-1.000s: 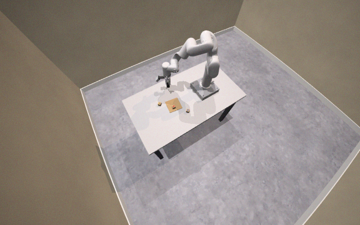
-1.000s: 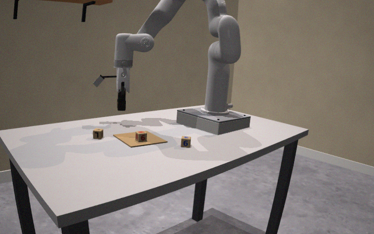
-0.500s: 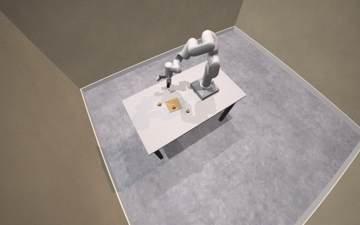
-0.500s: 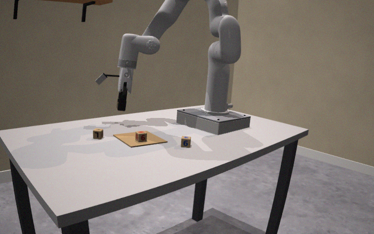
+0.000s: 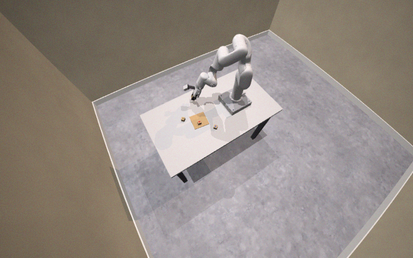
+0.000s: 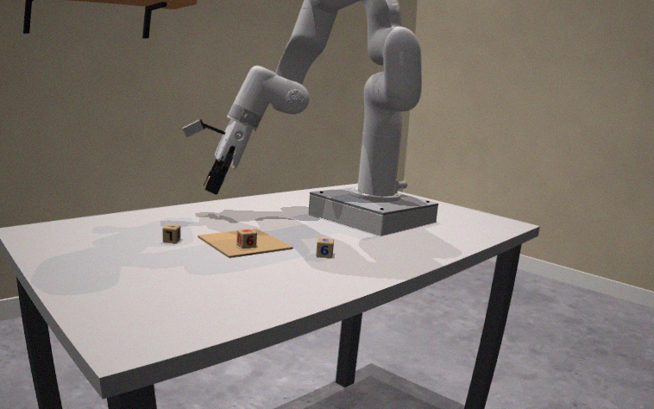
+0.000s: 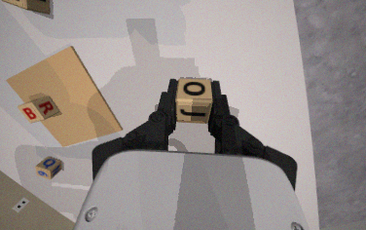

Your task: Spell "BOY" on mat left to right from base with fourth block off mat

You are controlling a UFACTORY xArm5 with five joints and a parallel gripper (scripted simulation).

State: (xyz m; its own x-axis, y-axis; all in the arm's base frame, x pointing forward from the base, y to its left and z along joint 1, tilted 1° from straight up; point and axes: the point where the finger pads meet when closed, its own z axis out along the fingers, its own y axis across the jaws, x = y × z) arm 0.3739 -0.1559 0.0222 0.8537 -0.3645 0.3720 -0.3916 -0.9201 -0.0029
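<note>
The wooden block lies 1 cm below my hand. Also, from my hand: tan mat: 21 cm to the left, 8 cm below, 4 cm ahead.
</note>
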